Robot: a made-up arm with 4 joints. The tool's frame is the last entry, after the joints.
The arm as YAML. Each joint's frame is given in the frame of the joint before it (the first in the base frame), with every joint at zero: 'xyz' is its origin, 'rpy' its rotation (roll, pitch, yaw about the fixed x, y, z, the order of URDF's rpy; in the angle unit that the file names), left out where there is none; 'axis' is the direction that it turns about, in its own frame. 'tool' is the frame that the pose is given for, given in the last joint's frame.
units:
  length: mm
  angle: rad
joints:
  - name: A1
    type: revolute
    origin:
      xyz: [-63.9, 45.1, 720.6]
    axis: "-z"
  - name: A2
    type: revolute
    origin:
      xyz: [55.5, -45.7, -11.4]
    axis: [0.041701, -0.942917, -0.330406]
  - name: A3
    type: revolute
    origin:
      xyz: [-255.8, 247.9, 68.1]
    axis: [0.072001, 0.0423, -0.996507]
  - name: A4
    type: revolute
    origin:
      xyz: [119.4, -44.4, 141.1]
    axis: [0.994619, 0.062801, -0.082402]
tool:
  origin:
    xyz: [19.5, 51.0, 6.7]
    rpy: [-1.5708, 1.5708, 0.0]
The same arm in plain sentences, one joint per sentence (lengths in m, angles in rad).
The arm has four revolute joints in a row. What follows holds with every joint at zero, and every direction is one of the base frame's.
Joint 1 lies 0.0639 m along -x and 0.0451 m along +y and 0.7206 m along +z from the base frame's origin and rotates about -z.
Joint 2 lies 0.0555 m along +x and 0.0457 m along -y and 0.0114 m along -z from joint 1 and rotates about the direction (0.041701, -0.942917, -0.330406).
Joint 3 lies 0.2558 m along -x and 0.2479 m along +y and 0.0681 m along +z from joint 2 and rotates about the direction (0.072001, 0.0423, -0.996507).
Joint 4 lies 0.1194 m along +x and 0.0444 m along -y and 0.1411 m along +z from joint 3 and rotates about the direction (0.994619, 0.062801, -0.082402).
The tool frame, which is the frame that the pose is given for, lies 0.0195 m along +x and 0.0510 m along +y and 0.0067 m along +z from joint 4; its axes are the base frame's turned by roll -1.5708, pitch 1.5708 and yaw 0.0000 rad (as in URDF: about the fixed x, then y, then z).

